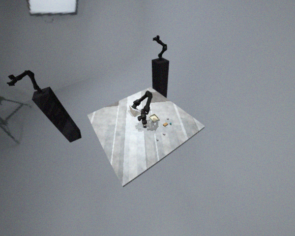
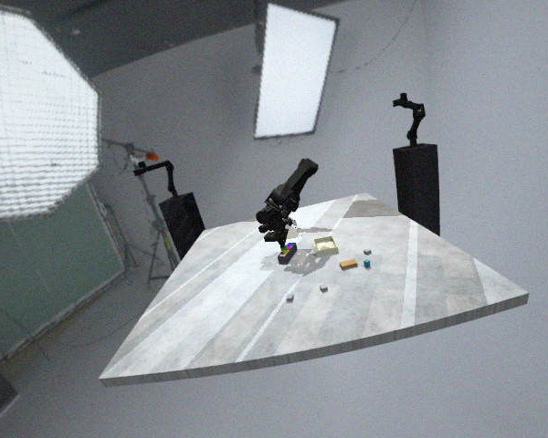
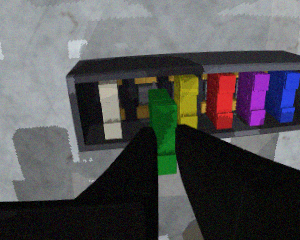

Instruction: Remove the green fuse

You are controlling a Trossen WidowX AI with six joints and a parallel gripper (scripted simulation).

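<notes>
Now: gripper tip 40 mm past the tray, 190 mm to the right of it and 70 mm above it. From my gripper tip the other things lie so: green fuse: 10 mm below.
</notes>
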